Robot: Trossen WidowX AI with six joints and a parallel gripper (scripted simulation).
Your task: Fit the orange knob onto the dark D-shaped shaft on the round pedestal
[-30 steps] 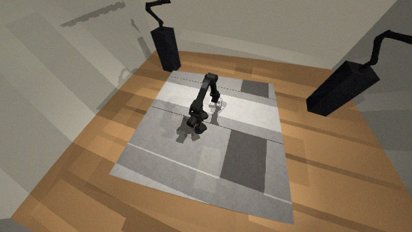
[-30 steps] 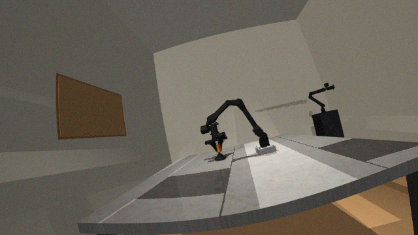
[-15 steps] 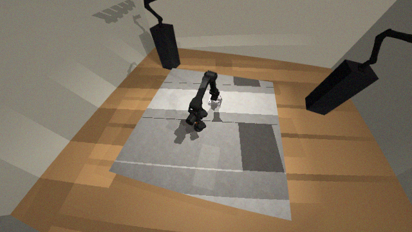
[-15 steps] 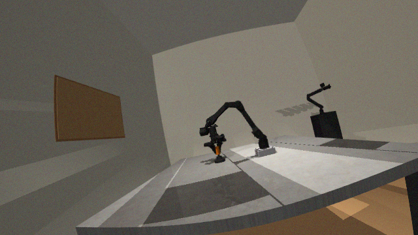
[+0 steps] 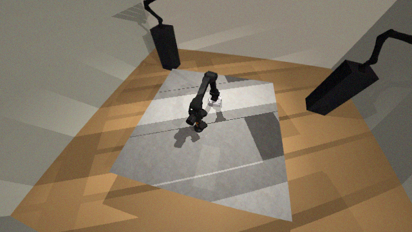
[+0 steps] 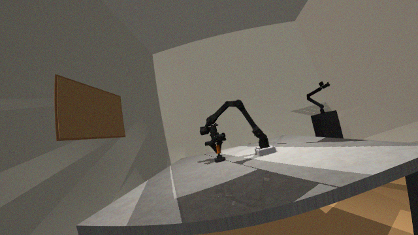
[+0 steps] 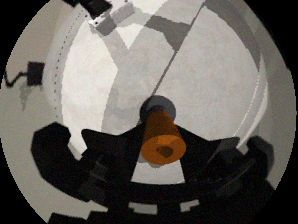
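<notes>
Now: the orange knob 2 cm above my gripper tip. The rest, counted from my gripper tip: dark round pedestal 4 cm below.
</notes>
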